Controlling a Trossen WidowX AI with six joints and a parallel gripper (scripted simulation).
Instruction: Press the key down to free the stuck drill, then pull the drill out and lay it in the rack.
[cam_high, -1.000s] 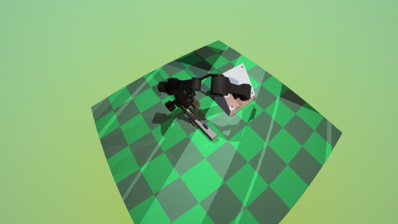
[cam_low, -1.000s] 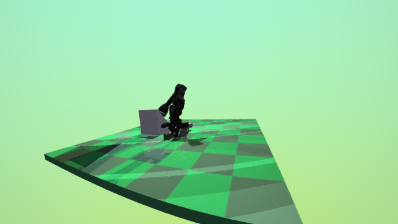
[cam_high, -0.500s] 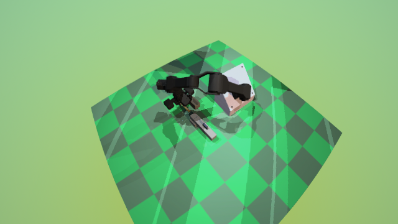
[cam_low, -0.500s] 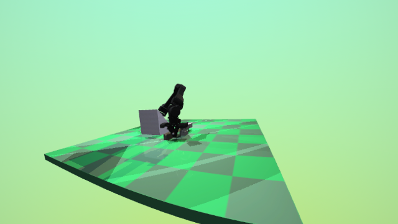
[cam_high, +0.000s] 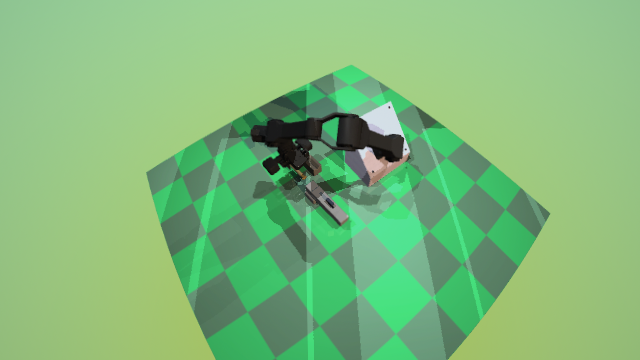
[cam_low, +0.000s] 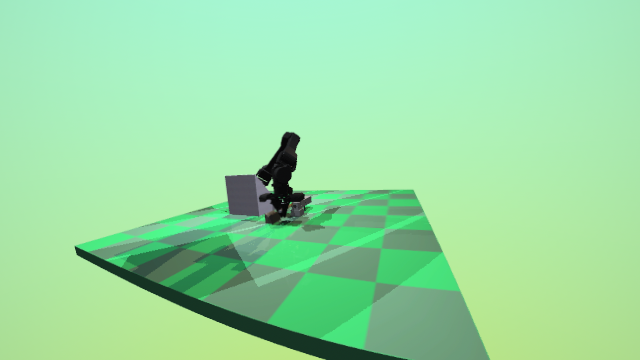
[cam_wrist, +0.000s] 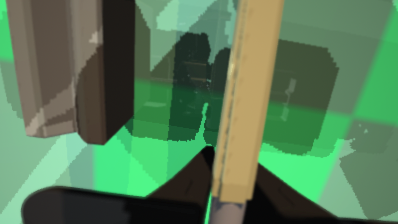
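The drill is 4 cm to the left of my gripper tip and 3 cm above it. From my gripper tip the other things lie so: rack 8 cm behind, 3 cm to the left, 1 cm below; dark key 23 cm to the left, 2 cm behind, 2 cm above; long grey block 20 cm to the left, 2 cm behind, 1 cm above.
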